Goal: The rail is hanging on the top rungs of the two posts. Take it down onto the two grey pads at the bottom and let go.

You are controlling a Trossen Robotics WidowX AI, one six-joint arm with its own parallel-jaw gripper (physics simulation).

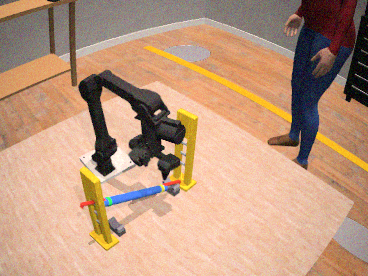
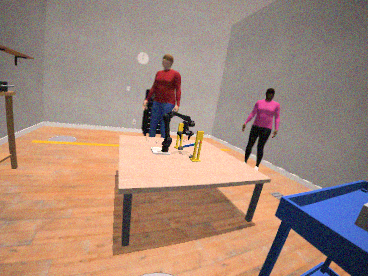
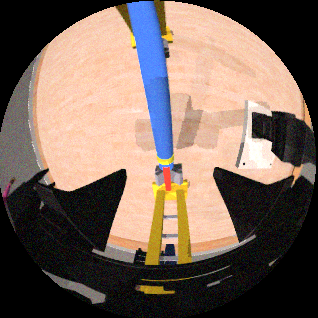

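Note:
The blue rail is tilted. Its green-banded end is high, with the red tip through the near yellow post, above rungs that show below it. Its yellow-banded end is low, at the grey pad by the foot of the far yellow post; whether it is fully seated is unclear. The other grey pad lies by the near post's foot, under the raised end. My gripper is open and empty, above the rail's low end.
The arm's white base plate is bolted on the wooden table. A person in red stands beyond the table, and one in pink stands farther right. A blue cart is at the front right.

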